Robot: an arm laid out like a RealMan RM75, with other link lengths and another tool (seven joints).
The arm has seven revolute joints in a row. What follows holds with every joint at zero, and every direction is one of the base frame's.
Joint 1 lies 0.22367 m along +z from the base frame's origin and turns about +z.
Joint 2 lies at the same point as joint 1 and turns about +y.
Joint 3 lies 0.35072 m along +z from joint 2 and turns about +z.
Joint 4 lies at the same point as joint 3 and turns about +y.
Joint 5 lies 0.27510 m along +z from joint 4 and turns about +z.
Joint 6 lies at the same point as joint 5 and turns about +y.
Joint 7 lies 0.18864 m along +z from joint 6 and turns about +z.
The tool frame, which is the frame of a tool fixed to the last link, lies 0.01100 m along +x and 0.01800 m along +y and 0.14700 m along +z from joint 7; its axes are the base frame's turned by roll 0.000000, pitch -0.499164 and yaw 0.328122 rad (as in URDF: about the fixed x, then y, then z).
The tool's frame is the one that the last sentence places.
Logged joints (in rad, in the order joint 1, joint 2, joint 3, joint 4, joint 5, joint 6, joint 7), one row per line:
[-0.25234, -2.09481, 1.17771, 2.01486, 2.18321, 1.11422, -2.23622]
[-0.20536, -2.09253, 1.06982, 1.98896, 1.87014, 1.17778, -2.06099]
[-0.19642, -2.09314, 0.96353, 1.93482, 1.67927, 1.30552, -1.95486]
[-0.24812, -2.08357, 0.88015, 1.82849, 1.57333, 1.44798, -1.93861]
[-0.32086, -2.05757, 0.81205, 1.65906, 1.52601, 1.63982, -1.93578]
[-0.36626, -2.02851, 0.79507, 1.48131, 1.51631, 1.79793, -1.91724]
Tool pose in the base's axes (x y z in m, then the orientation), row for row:
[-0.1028, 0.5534, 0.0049, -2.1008, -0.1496, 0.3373]
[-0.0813, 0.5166, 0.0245, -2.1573, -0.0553, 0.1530]
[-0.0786, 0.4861, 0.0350, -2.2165, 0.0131, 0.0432]
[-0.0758, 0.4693, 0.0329, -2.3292, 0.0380, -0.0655]
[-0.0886, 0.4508, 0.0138, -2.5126, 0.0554, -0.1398]
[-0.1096, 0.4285, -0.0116, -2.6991, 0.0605, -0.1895]
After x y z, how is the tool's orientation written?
As a rotation vector, in radians.
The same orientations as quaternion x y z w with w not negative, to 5 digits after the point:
[-0.86230, -0.06141, 0.13845, 0.48321]
[-0.88026, -0.02256, 0.06243, 0.46982]
[-0.89484, 0.00529, 0.01744, 0.44602]
[-0.91839, 0.01498, -0.02583, 0.39455]
[-0.94995, 0.02095, -0.05285, 0.30720]
[-0.97378, 0.02183, -0.06837, 0.21587]

